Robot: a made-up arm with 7 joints.
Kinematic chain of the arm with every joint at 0, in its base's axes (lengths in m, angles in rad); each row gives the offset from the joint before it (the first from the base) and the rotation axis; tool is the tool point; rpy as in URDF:
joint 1: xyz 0 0 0.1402 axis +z
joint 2: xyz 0 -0.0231 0.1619 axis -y
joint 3: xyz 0 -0.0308 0.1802 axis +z
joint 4: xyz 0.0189 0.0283 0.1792 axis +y
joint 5: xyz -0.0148 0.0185 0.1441 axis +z
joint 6: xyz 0 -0.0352 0.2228 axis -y
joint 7: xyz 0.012 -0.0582 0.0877 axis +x
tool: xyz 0 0 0 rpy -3.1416 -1.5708 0
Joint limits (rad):
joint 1: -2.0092..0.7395
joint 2: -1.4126..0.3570
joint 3: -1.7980..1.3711
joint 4: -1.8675..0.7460
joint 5: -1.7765..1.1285
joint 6: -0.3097..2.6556
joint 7: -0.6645..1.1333
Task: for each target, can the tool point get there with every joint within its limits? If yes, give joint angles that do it. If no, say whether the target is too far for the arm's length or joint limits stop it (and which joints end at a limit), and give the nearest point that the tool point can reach.
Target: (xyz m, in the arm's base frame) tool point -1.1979 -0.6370 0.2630
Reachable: no: too far | nearest point -0.6496 -0.4440 0.3137 | short by 0.584 m
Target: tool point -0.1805 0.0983 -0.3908
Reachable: no: joint limits stop it (at a limit: joint 1, joint 2, joint 3, joint 4, joint 5) | nearest point -0.0226 0.3061 0.1110 | short by 0.566 m
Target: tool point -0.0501 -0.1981 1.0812
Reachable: yes | joints 0.3036 0.0071 0.5595 -0.3051 0.0606 0.4277 0.7149
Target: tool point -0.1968 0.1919 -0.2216
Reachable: no: joint limits stop it (at a limit: joint 1, joint 2, joint 3, joint 4, joint 5) | nearest point -0.0380 0.3132 0.1143 | short by 0.391 m
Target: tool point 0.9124 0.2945 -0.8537
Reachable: no: too far | nearest point 0.6527 0.2107 0.0189 | short by 0.914 m
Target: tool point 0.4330 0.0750 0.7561
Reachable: yes | joints -0.5860 -0.7921 -1.4851 -1.0738 0.5953 0.9952 0.4677
